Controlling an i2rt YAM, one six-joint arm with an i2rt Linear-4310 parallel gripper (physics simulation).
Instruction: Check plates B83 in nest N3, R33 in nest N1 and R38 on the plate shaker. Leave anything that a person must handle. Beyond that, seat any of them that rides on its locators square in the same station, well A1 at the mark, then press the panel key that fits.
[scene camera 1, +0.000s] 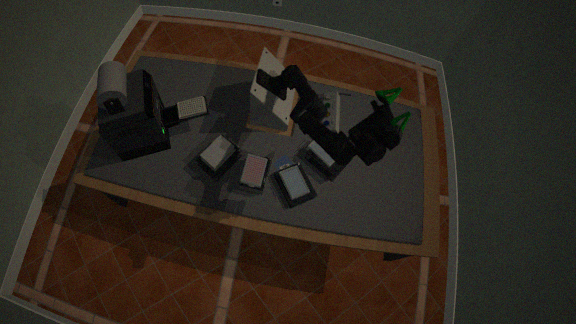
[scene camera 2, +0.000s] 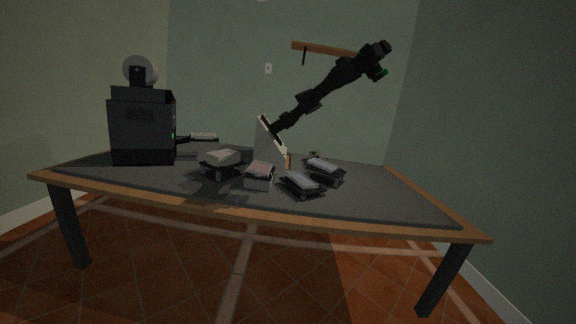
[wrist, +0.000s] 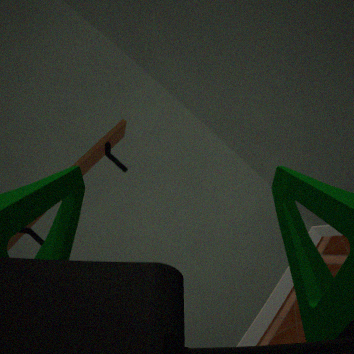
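My gripper (scene camera 1: 404, 102) (scene camera 2: 382, 73) (wrist: 178, 176) is open and empty, high above the table's right end. A pale, blank-topped plate (scene camera 1: 218, 152) (scene camera 2: 222, 156) sits on a dark station at the left. A pink-welled plate (scene camera 1: 254, 170) (scene camera 2: 260, 169) is on the station beside it. A pale blue plate (scene camera 1: 295, 181) (scene camera 2: 301, 180) lies on a dark base, and another pale plate (scene camera 1: 320, 153) (scene camera 2: 323, 165) on a base behind it to the right, partly hidden by my arm in scene view 1. Labels, well A1 marks and exact seating are too small to read. A key panel (scene camera 1: 337, 112) with coloured keys is partly behind my arm.
A dark machine (scene camera 1: 132, 122) (scene camera 2: 142, 132) with a roll on top and a green light stands at the left. A white plate (scene camera 1: 192, 107) (scene camera 2: 203, 136) rests on its extended arm. My arm's tilted white mount (scene camera 1: 266, 61) stands at the back middle. A wooden rail (scene camera 2: 325, 49) (wrist: 102, 145) with pegs is on the wall.
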